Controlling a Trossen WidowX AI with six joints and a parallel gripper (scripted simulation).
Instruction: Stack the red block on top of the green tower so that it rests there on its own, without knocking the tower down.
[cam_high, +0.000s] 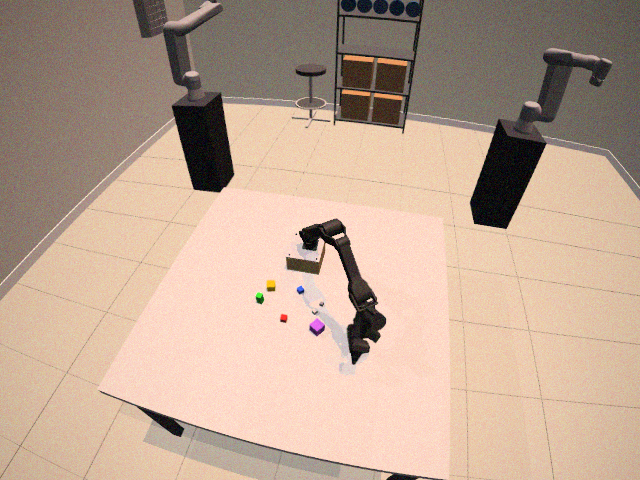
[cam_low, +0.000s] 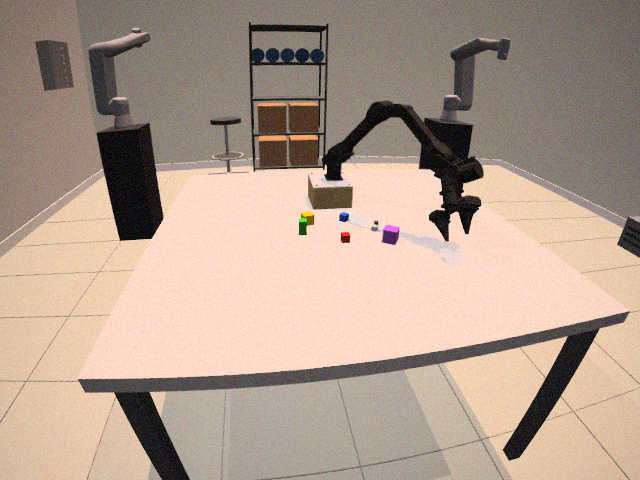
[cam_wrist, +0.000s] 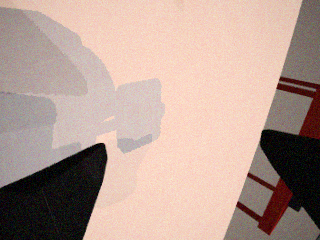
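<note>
My gripper tip is 15 cm past the red block, 30 cm to the left of it and 5 cm above it. From my gripper tip the other things lie so: yellow block (29 cm behind, 39 cm to the right, 5 cm below); blue block (30 cm behind, 26 cm to the right, 5 cm below); purple cube (13 cm behind, 16 cm to the right, 4 cm below).
</note>
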